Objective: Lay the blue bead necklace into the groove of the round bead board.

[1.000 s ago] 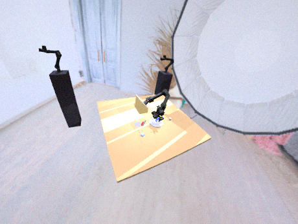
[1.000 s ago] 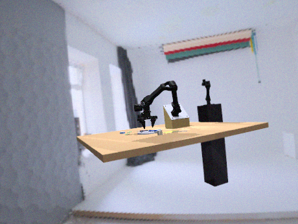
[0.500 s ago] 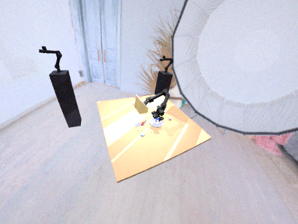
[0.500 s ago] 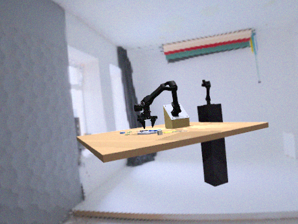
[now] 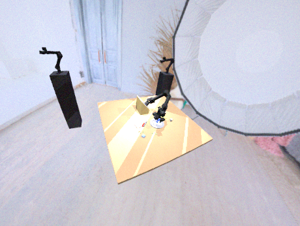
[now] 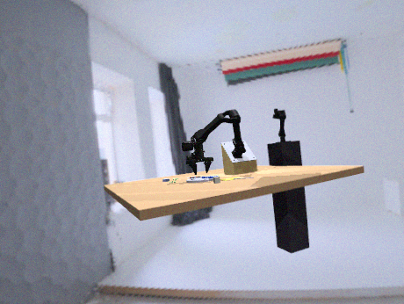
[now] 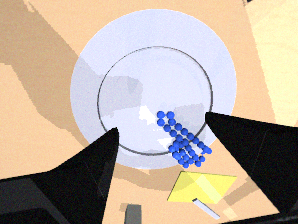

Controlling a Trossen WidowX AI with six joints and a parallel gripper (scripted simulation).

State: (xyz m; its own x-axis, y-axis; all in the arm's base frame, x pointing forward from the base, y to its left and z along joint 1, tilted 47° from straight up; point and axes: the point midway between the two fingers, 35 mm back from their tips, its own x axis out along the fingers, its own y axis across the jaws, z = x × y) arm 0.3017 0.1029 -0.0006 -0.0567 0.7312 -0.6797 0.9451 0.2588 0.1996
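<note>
Now: gripper tip 30 mm above the round bead board. From my gripper tip the other things lie so: yellow flat piece (130 mm behind, 160 mm to the left, 40 mm below); then red-and-grey object (30 mm behind, 180 mm to the right, 40 mm below); then white cylinder (240 mm to the left, 20 mm below).
</note>
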